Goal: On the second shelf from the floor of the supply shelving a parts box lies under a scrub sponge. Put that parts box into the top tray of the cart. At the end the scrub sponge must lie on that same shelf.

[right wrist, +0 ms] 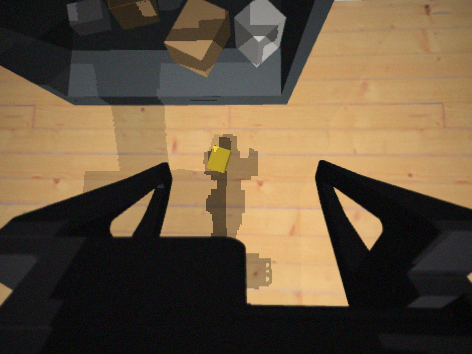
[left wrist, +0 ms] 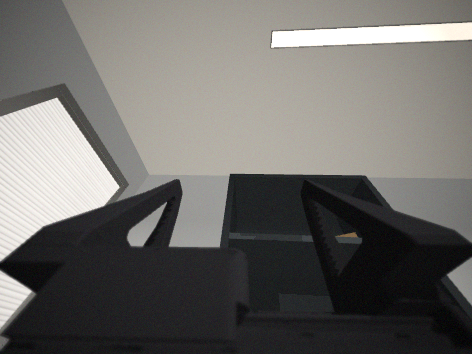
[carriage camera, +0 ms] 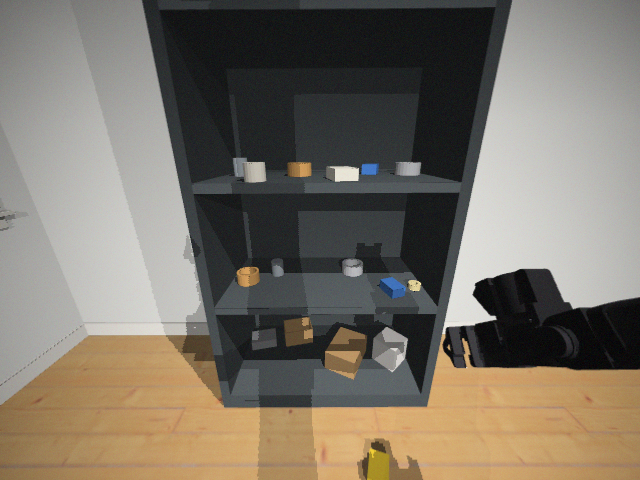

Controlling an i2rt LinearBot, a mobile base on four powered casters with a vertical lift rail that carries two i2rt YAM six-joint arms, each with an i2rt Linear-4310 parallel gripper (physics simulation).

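Frame: origin at the left arm's base, x ahead, y left, z up, level; centimetres.
Seen in the pictures: left gripper, fingertip midpoint: (left wrist: 241, 186); right gripper, fingertip midpoint: (right wrist: 242, 169) (carriage camera: 466, 347).
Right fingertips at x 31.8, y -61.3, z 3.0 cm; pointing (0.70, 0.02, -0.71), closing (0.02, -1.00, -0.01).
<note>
Pixels of each thing's top centre, then the offset from my right fingertips to it.
- blue parts box, middle of its top: (carriage camera: 392, 283) dx +47.5, dy +0.7, dz -12.4 cm
- yellow scrub sponge, middle of its top: (right wrist: 218, 158) (carriage camera: 378, 465) dx +13.1, dy +10.2, dz -65.2 cm
- small cream ring, middle of its top: (carriage camera: 414, 282) dx +50.2, dy -9.5, dz -13.9 cm
- grey ring, middle of its top: (carriage camera: 352, 262) dx +65.5, dy +14.8, dz -11.6 cm
- grey cylinder, middle of its top: (carriage camera: 277, 260) dx +63.5, dy +50.5, dz -9.4 cm
- orange ring, middle of its top: (carriage camera: 247, 271) dx +56.9, dy +62.6, dz -11.4 cm
- Brown box, middle of its top: (right wrist: 196, 27) (carriage camera: 346, 343) dx +56.8, dy +17.2, dz -52.1 cm
- white box, middle of its top: (right wrist: 259, 17) (carriage camera: 390, 338) dx +56.9, dy -4.6, dz -49.1 cm
The blue parts box (carriage camera: 391, 287) lies uncovered near the front right of the second shelf from the floor (carriage camera: 320, 294) in the carriage view. The yellow scrub sponge (carriage camera: 378, 465) (right wrist: 219, 160) is on the wooden floor in front of the shelving. My right gripper (right wrist: 242, 169) is open and empty, above the floor in front of the shelving; in the carriage view its arm reaches in from the right, beyond the shelving's right side. My left gripper (left wrist: 241, 186) is open and empty, pointing up toward the ceiling and the shelving's upper part. The cart does not show in these views.
A small cream ring (carriage camera: 414, 285) stands right beside the parts box. A grey ring (carriage camera: 352, 267), a grey cylinder (carriage camera: 277, 267) and an orange ring (carriage camera: 248, 276) share that shelf. Brown box (carriage camera: 345, 353) and white box (carriage camera: 389, 348) are tilted in the bottom bay. Several items stand on the shelf above.
</note>
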